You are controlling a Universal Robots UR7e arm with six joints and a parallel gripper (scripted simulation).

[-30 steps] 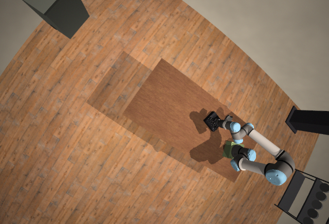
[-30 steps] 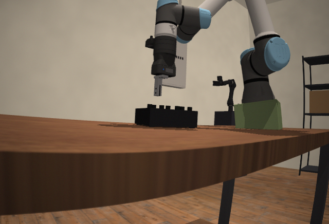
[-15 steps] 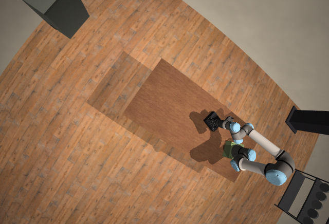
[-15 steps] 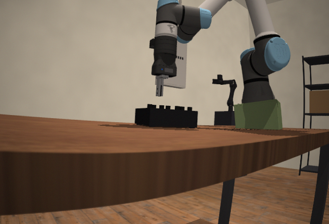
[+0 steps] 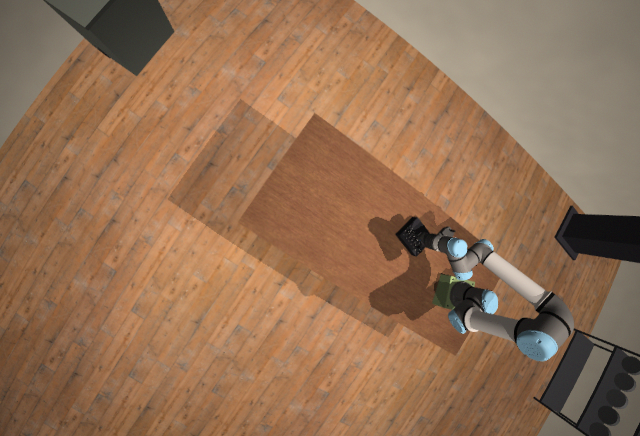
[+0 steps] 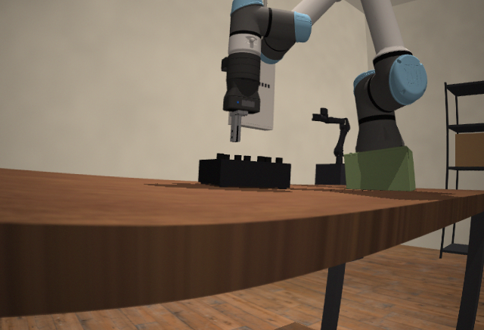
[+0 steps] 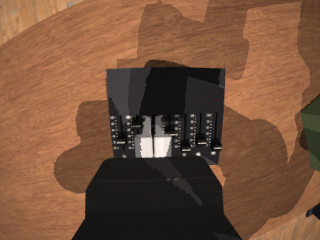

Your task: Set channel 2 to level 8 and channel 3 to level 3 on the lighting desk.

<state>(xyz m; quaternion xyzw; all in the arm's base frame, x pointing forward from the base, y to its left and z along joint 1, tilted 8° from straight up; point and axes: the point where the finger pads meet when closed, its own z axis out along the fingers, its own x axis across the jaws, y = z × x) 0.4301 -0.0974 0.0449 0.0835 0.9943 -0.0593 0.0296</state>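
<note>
Right now the fader cap is 50 mm ahead of my hand, 20 mm to the left of it and 50 mm below it.
</note>
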